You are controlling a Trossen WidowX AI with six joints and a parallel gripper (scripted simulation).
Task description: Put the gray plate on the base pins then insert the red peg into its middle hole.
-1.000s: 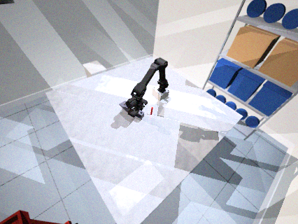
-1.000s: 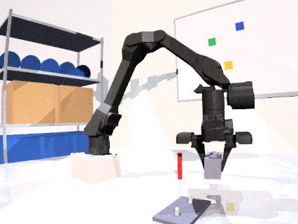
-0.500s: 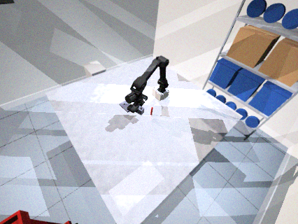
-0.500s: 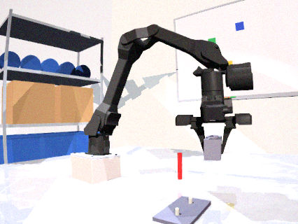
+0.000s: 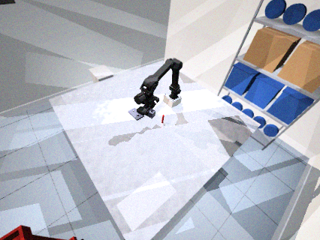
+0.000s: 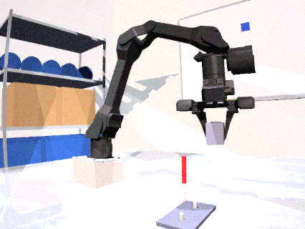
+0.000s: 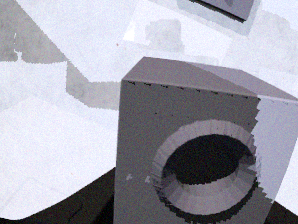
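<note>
Now: the base 150 mm to the right of my gripper tip, 130 mm below it and 20 mm behind it. Round my gripper tip: red peg 110 mm behind, 100 mm below, 60 mm to the left; then gray plate 30 mm above.
</note>
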